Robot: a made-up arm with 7 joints.
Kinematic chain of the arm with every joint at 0, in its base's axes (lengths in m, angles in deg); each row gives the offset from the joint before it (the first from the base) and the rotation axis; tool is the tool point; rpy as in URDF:
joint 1: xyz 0 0 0 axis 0.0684 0.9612 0.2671
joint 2: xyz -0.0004 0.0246 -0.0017 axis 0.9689 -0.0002 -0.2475
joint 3: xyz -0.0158 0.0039 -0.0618 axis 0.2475 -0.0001 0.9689
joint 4: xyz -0.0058 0 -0.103 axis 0.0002 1 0
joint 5: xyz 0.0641 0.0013 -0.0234 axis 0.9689 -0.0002 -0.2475
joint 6: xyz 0.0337 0 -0.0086 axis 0.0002 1 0
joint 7: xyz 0.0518 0 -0.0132 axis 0.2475 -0.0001 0.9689
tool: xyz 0 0 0 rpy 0 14.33 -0.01
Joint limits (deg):
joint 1: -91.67..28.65
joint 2: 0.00..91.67
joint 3: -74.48..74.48
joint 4: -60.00..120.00
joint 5: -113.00..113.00
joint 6: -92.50..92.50
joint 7: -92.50..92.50
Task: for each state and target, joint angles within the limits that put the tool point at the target. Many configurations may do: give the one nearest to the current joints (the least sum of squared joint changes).
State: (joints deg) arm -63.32 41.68 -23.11 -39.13 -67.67 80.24 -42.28
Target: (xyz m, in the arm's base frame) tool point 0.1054 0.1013 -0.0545
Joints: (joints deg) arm -42.85 91.32 -33.35 -55.31 -78.51 92.50 -42.28
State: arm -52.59 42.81 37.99 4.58 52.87 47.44 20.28
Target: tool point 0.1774 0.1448 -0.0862
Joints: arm -31.81 14.00 28.03 -15.96 57.17 51.40 20.28
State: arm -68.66 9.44 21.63 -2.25 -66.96 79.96 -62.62
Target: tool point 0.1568 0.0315 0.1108
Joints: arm -88.47 23.80 32.41 -31.89 -77.91 73.91 -62.62
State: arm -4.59 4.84 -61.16 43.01 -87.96 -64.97 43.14
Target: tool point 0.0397 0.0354 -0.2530
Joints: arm 1.97 18.66 -56.53 30.33 -81.81 -79.65 43.14
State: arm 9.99 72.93 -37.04 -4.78 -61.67 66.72 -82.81
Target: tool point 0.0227 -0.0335 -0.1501
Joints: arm -0.31 30.17 -46.92 -42.49 -73.54 57.13 -82.81
